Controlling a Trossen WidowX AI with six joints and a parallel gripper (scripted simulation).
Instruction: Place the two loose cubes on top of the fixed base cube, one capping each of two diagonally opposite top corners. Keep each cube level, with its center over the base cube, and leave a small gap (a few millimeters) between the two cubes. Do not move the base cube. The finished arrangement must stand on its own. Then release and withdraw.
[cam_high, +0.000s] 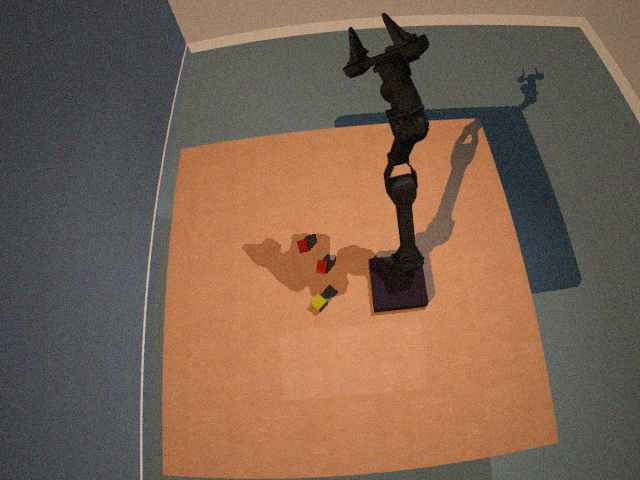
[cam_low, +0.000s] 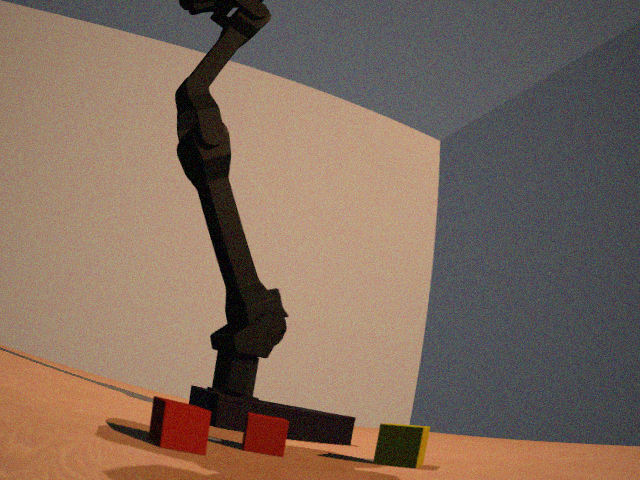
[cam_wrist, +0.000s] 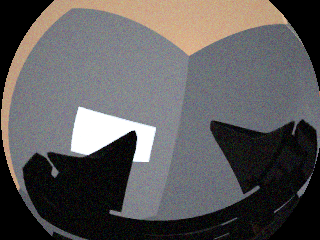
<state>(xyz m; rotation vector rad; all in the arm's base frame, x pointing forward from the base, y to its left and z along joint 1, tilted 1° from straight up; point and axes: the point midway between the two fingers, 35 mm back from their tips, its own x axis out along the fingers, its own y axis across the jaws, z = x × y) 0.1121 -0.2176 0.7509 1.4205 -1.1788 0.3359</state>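
The yellow-green base cube lies 15 cm ahead of my gripper tip, 35 cm to the left of it and 80 cm below it.
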